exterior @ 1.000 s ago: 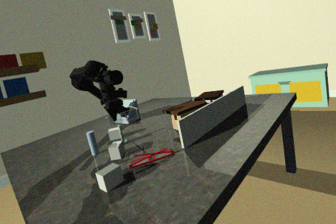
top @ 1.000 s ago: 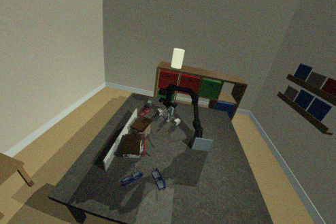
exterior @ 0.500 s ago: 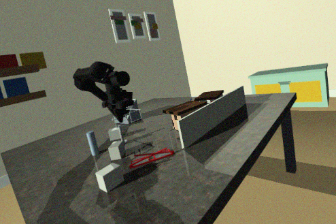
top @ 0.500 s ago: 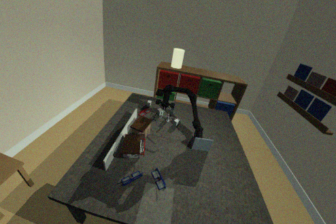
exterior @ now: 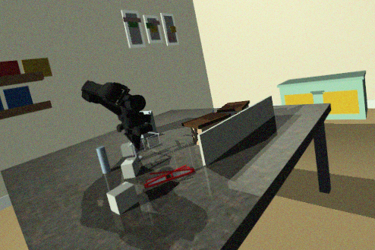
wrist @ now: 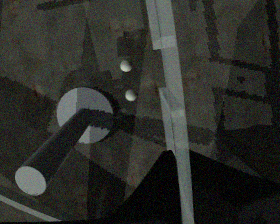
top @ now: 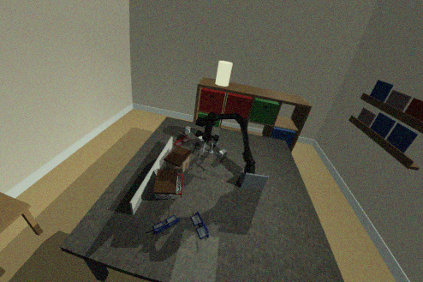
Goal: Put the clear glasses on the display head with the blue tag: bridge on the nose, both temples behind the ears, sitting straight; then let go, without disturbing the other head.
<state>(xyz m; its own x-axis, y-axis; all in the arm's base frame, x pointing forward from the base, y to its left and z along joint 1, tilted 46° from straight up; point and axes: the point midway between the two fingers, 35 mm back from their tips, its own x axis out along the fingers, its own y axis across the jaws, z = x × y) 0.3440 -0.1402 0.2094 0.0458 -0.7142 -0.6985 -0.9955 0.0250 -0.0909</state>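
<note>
Now: gripper tip 110 mm to the left of the pale blue cylinder, 80 mm past it and 10 mm above it. Also, from my gripper tip: long white panel 360 mm to the left, 280 mm ahead.
</note>
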